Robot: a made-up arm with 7 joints. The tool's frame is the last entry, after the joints.
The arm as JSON. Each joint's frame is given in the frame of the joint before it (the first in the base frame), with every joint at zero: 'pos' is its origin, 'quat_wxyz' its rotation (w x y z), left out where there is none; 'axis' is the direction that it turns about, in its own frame. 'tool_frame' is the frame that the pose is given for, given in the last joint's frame.
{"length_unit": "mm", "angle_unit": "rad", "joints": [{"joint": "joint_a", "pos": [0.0, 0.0, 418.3], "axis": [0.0, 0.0, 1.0]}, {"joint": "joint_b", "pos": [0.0, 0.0, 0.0], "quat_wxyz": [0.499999, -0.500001, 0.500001, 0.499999], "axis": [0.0, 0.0, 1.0]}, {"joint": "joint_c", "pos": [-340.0, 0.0, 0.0], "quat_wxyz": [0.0, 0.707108, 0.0, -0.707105], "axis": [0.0, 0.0, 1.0]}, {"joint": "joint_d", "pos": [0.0, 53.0, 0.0], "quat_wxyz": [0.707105, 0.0, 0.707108, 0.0], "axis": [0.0, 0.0, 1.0]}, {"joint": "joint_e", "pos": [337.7, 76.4, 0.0], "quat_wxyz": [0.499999, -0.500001, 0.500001, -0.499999], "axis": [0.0, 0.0, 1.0]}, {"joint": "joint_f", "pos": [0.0, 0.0, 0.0], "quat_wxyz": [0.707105, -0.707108, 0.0, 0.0], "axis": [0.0, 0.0, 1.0]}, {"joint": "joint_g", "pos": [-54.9, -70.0, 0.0], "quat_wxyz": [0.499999, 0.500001, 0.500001, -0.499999], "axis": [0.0, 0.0, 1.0]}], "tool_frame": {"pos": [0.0, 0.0, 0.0], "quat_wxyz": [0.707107, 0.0, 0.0, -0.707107]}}
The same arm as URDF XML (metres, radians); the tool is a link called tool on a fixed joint. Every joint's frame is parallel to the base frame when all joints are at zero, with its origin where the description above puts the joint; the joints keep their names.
<robot name="arm">
<joint name="tool_joint" type="fixed"><parent link="link7"/><child link="tool"/><origin xyz="0 0 0" rpy="-3.1416 0 0"/></joint>
<joint name="joint_g" type="continuous"><parent link="link6"/><child link="link7"/><origin xyz="0.0549 0 -0.07" rpy="0 0 0"/><axis xyz="0 0 -1"/></joint>
<joint name="joint_f" type="continuous"><parent link="link5"/><child link="link6"/><origin xyz="0 0 0" rpy="0 0 0"/><axis xyz="0 1 0"/></joint>
<joint name="joint_e" type="continuous"><parent link="link4"/><child link="link5"/><origin xyz="0.0764 0 -0.3377" rpy="0 0 0"/><axis xyz="0 0 -1"/></joint>
<joint name="joint_d" type="continuous"><parent link="link3"/><child link="link4"/><origin xyz="0.053 0 0" rpy="0 0 0"/><axis xyz="0 -1 0"/></joint>
<joint name="joint_c" type="continuous"><parent link="link2"/><child link="link3"/><origin xyz="0 0 0.34" rpy="0 0 0"/><axis xyz="0 0 1"/></joint>
<joint name="joint_b" type="continuous"><parent link="link1"/><child link="link2"/><origin xyz="0 0 0" rpy="0 0 0"/><axis xyz="0 1 0"/></joint>
<joint name="joint_a" type="continuous"><parent link="base"/><child link="link1"/><origin xyz="0 0 0.4183" rpy="0 0 0"/><axis xyz="0 0 1"/></joint>
<link name="base"/>
<link name="link1"/>
<link name="link2"/>
<link name="link3"/>
<link name="link4"/>
<link name="link5"/>
<link name="link6"/>
<link name="link7"/>
<link name="tool"/>
</robot>

